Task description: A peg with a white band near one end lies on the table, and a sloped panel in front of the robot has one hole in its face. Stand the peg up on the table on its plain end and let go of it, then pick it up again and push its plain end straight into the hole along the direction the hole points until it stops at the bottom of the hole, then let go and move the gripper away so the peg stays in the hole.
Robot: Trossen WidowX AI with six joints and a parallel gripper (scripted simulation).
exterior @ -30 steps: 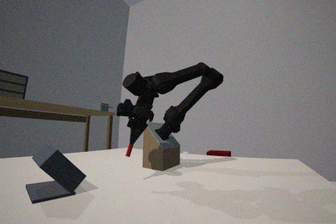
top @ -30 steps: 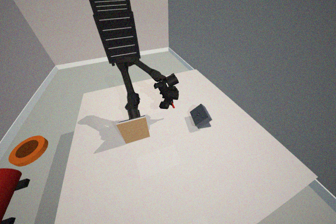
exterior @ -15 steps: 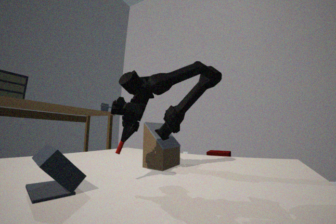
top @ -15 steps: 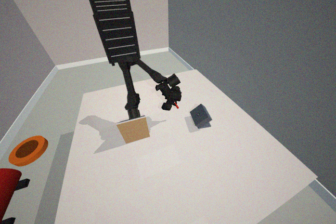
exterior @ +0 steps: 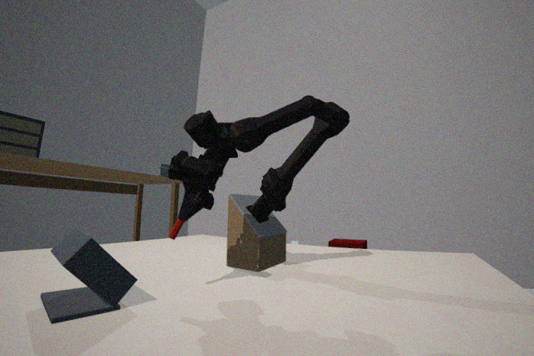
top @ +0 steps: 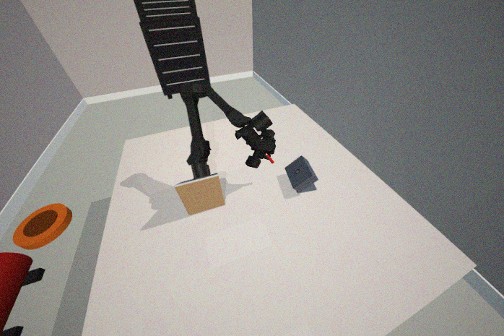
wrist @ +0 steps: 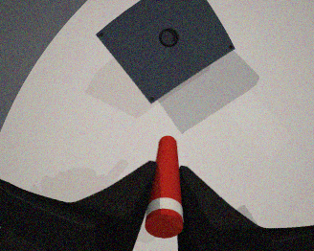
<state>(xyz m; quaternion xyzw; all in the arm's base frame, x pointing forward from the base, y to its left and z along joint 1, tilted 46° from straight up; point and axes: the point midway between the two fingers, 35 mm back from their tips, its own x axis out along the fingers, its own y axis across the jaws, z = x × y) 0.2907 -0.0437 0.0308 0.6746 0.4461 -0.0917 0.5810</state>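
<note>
My gripper tip is 130 mm short of the dark sloped panel, 90 mm to the left of it and 80 mm above it. Round my gripper tip: red peg: 10 mm behind, 20 mm above.
</note>
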